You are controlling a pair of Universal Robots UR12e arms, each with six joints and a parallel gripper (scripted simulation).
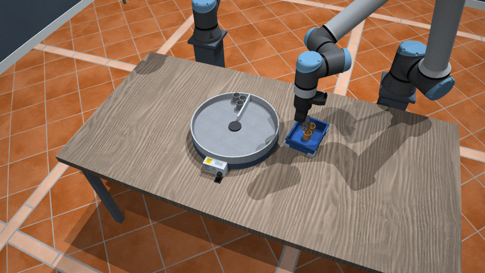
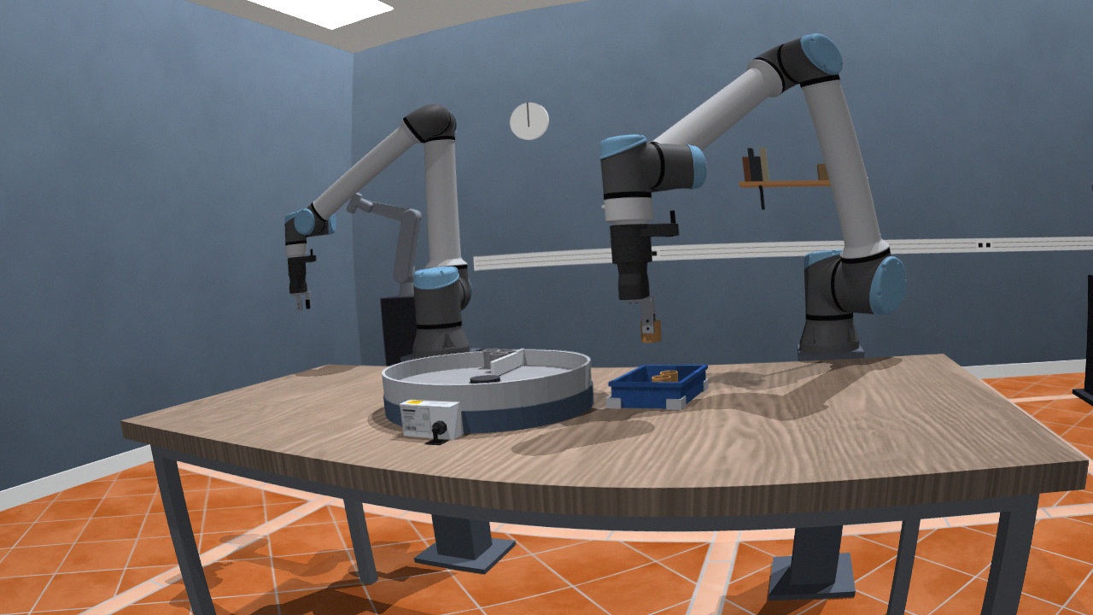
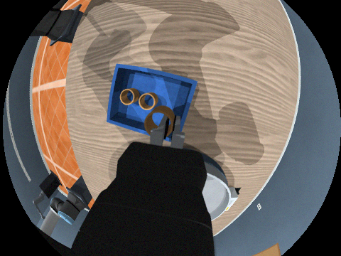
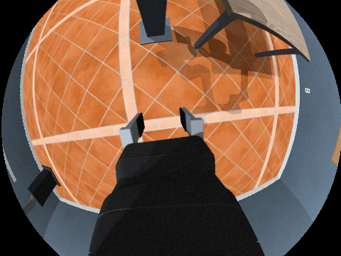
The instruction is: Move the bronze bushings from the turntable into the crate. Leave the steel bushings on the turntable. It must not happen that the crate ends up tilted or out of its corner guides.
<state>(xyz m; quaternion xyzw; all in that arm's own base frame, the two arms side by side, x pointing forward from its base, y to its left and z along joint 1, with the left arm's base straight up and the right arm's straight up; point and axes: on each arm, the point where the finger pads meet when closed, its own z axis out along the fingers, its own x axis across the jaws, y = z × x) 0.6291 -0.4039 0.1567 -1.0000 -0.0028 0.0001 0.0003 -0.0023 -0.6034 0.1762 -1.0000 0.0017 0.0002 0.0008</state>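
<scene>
Right now the blue crate is 70 mm behind my left hand and 130 mm below it.
</scene>
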